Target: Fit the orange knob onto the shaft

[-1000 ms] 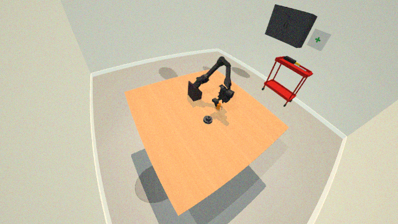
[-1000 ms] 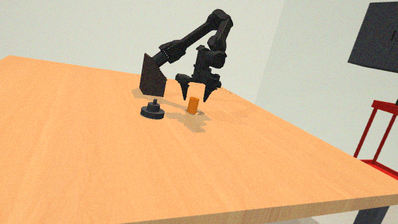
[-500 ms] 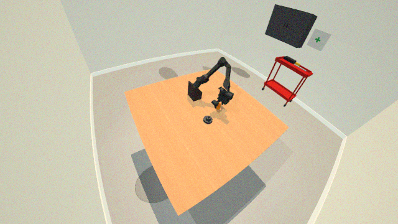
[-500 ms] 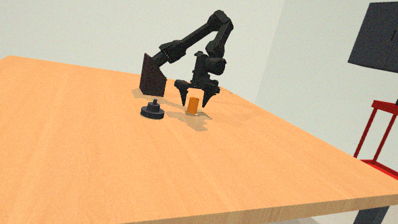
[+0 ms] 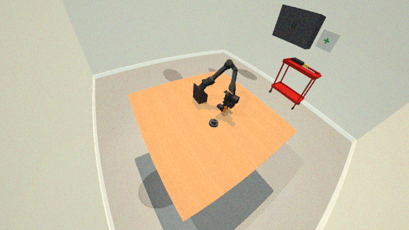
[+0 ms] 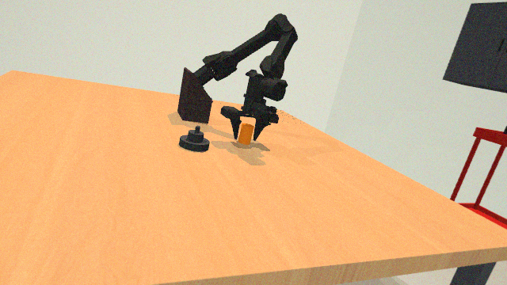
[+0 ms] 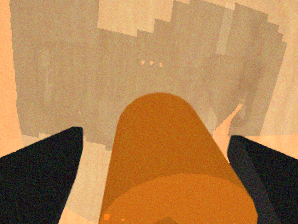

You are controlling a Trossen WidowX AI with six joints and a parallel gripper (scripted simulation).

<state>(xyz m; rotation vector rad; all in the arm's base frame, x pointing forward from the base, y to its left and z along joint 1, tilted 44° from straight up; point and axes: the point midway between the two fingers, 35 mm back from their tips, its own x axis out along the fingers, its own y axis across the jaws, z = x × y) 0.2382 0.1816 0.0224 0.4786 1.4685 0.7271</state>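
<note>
My gripper tip is 100 mm short of the round dark pedestal, 180 mm to the left of it and 20 mm below it. Round my gripper tip: orange knob (20 mm above).
</note>
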